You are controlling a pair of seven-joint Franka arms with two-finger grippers.
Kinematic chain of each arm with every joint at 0, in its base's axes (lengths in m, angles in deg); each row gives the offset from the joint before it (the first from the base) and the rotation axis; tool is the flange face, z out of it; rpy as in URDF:
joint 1: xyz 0 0 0.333 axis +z
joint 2: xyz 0 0 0 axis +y
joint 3: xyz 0 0 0.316 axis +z
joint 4: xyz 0.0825 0 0 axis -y
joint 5: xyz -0.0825 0 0.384 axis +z
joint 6: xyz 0 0 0 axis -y
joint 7: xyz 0.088 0 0 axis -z
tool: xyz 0 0 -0.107 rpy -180 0 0
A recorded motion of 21 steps. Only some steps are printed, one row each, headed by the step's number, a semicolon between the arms.
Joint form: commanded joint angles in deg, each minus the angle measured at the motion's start. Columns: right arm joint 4, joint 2, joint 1, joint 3, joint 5, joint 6, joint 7; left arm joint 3, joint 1, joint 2, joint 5, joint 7, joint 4, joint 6.
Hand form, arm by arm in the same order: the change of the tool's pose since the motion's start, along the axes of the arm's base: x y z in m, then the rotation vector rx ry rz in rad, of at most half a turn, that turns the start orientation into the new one. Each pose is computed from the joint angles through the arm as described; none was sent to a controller.
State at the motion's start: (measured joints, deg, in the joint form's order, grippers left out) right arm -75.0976 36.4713 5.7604 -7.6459 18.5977 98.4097 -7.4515; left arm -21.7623 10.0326 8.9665 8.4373 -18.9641 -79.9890 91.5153
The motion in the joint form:
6: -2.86 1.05 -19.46 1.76 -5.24 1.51 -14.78; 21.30 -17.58 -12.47 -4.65 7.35 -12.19 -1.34
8: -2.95 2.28 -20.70 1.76 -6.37 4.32 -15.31; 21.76 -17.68 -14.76 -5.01 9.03 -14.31 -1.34
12: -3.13 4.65 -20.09 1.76 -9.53 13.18 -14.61; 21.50 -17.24 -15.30 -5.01 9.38 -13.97 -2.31
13: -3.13 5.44 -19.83 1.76 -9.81 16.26 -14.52; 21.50 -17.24 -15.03 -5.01 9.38 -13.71 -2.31
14: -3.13 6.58 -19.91 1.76 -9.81 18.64 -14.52; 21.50 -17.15 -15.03 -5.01 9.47 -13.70 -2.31
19: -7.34 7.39 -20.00 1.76 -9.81 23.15 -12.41; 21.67 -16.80 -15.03 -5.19 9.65 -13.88 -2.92
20: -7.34 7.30 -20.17 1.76 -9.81 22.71 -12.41; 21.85 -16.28 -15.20 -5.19 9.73 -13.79 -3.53
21: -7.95 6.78 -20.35 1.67 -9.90 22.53 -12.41; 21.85 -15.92 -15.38 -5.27 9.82 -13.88 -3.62
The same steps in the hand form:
6: -0.0369 -0.2273 -0.0358 -0.0114 -0.0048 -0.0420; -0.0655 0.0206 0.0152 -0.0107 0.0417 -0.0676
8: -0.0375 -0.2461 -0.0489 -0.0404 -0.0231 -0.0530; -0.0778 0.0251 0.0188 -0.0163 0.0413 -0.0908
12: -0.0223 -0.2507 -0.0699 -0.1366 -0.1038 -0.0444; -0.0823 0.0273 0.0250 -0.0154 0.0432 -0.0927
13: -0.0164 -0.2504 -0.0758 -0.1575 -0.1387 -0.0439; -0.0808 0.0271 0.0247 -0.0154 0.0434 -0.0927
14: -0.0136 -0.2531 -0.0869 -0.1686 -0.1575 -0.0486; -0.0807 0.0279 0.0247 -0.0154 0.0433 -0.0927
19: -0.0257 -0.2540 -0.1235 -0.1788 -0.1395 -0.0946; -0.0813 0.0325 0.0223 -0.0179 0.0574 -0.0862
20: -0.0270 -0.2557 -0.1230 -0.1766 -0.1337 -0.0968; -0.0827 0.0392 0.0236 -0.0181 0.0635 -0.0747
21: -0.0304 -0.2582 -0.1213 -0.1769 -0.1285 -0.1004; -0.0836 0.0424 0.0244 -0.0196 0.0636 -0.0700

